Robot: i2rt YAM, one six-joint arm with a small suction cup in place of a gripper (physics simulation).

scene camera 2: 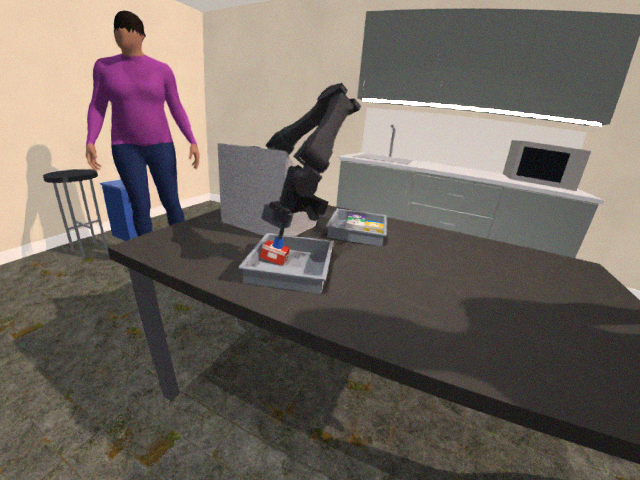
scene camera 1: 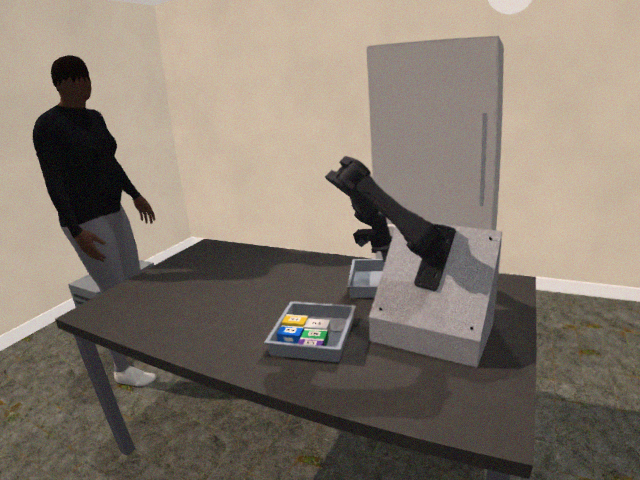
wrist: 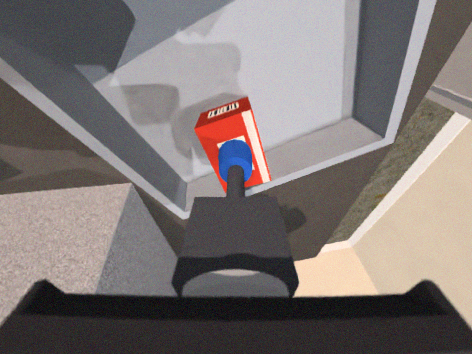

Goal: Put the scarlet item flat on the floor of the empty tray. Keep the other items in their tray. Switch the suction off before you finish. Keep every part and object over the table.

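Frame: origin at the arm's base, x up, y back, z right, level; centimetres.
Where they show: end effector, tool point: (scene camera 2: 276,249) (wrist: 235,149); arm's base, origin of the base link: (scene camera 2: 265,167) (scene camera 1: 435,257).
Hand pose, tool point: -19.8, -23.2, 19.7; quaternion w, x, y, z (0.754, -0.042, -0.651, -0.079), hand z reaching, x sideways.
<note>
Each offset is from my tool point to the top centre of the thing, as dx, dy, dz. Level surfaces: height alone.
The scarlet box @[+1.9, +0.4, +0.2] (scene camera 2: 273,254) (wrist: 211,134) hangs from my blue suction cup (scene camera 2: 278,242) (wrist: 235,156), which is pressed on its labelled upper face. The box is inside the grey destination tray @[+0.9, -5.7, +0.0] (scene camera 1: 361,292) (scene camera 2: 284,282) (wrist: 382,65), low between its walls and near one corner. It looks about level; whether its underside touches the tray floor I cannot tell. The box and cup are hidden in scene camera 1. The other tray @[+0.9, -7.4, -41.7] (scene camera 1: 305,352) (scene camera 2: 356,238) holds yellow @[+0.7, -14.0, -42.1] (scene camera 1: 294,319) (scene camera 2: 373,226), blue @[-0.3, -12.4, -46.7] (scene camera 1: 290,333), green @[-0.3, -4.8, -44.7] (scene camera 1: 314,334), pale @[+0.1, -7.0, -40.2] (scene camera 1: 316,323) and purple @[-0.2, -2.9, -49.3] (scene camera 1: 311,342) boxes.
The speckled grey arm base (scene camera 1: 429,325) (scene camera 2: 248,191) (wrist: 60,230) stands close to both trays on the dark table @[dx -4.1] (scene camera 1: 206,310) (scene camera 2: 439,289). One person (scene camera 1: 77,165) (scene camera 2: 134,103) shows in each scene view, beyond the table.
</note>
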